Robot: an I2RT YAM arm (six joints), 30 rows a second.
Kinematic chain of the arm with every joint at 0, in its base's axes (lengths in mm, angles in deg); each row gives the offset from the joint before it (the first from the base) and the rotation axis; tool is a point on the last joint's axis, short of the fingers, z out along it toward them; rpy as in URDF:
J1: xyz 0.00 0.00 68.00 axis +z
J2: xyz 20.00 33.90 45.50 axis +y
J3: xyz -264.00 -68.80 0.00 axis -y
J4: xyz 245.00 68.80 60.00 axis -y
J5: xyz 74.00 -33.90 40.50 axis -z
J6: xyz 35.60 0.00 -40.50 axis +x
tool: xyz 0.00 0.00 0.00 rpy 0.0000 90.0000 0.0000
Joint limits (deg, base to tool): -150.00..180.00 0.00..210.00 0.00..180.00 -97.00..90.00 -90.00..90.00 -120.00..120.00
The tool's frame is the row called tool.
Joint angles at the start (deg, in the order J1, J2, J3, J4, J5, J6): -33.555 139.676 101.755 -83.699 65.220 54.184
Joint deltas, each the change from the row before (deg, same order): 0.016 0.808 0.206 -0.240 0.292 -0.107; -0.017 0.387 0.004 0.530 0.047 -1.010; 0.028 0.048 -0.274 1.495 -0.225 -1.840; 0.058 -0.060 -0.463 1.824 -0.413 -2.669; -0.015 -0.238 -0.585 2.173 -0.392 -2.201; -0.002 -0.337 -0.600 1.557 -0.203 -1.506; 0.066 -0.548 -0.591 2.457 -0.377 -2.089; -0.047 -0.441 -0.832 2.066 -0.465 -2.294; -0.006 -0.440 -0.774 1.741 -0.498 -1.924; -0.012 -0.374 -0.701 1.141 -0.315 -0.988; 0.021 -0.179 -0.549 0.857 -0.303 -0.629; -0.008 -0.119 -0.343 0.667 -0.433 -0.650
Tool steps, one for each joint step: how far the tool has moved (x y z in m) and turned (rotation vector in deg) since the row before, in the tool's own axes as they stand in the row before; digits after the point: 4 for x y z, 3 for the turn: 0.0012 0.0040 0.0015 0.450 -0.045 -0.878; 0.0003 0.0029 0.0010 -0.016 -0.059 -0.870; -0.0001 0.0027 0.0004 -0.531 -0.146 -0.783; 0.0001 0.0029 0.0003 -0.739 -0.121 -1.401; -0.0004 0.0022 0.0006 -0.836 -0.225 -0.544; 0.0000 0.0009 0.0002 -0.541 -0.244 -0.338; -0.0013 0.0008 -0.0008 -1.018 -0.557 0.057; 0.0001 0.0011 0.0007 -0.828 -0.204 -0.773; 0.0003 0.0008 0.0003 -0.786 -0.167 -0.665; 0.0008 0.0003 0.0004 -0.474 -0.088 -0.259; 0.0009 0.0010 0.0004 -0.382 -0.014 -0.206; 0.0005 0.0007 0.0004 -0.469 0.099 -0.255
